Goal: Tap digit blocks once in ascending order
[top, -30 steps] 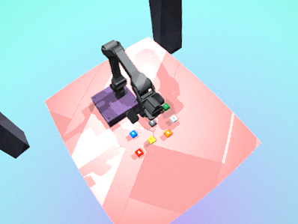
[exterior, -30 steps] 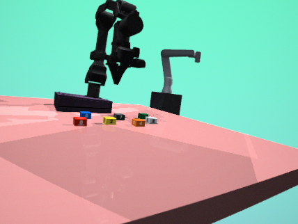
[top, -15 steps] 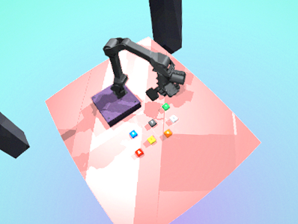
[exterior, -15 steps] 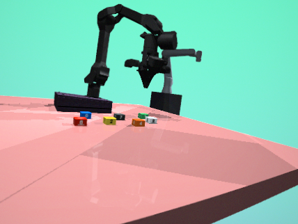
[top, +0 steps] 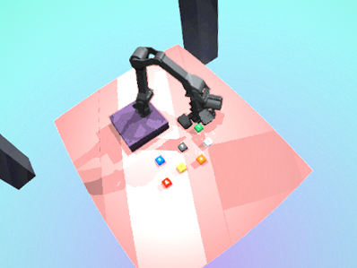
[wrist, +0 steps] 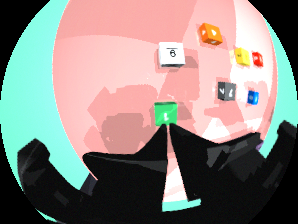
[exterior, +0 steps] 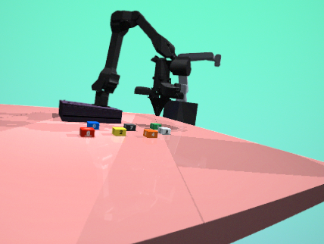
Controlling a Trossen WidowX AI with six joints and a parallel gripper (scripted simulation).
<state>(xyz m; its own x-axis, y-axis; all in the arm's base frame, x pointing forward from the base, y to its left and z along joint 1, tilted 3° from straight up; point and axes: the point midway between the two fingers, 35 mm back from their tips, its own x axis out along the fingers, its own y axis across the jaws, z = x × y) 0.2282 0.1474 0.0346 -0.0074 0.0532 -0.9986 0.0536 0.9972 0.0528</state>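
Right now the green block is 40 mm below my gripper tip. From my gripper tip the other things lie so: white block (90 mm ahead, 20 mm to the right, 40 mm below); then orange block (130 mm ahead, 100 mm to the right, 40 mm below); then dark grey block (30 mm ahead, 120 mm to the right, 40 mm below).
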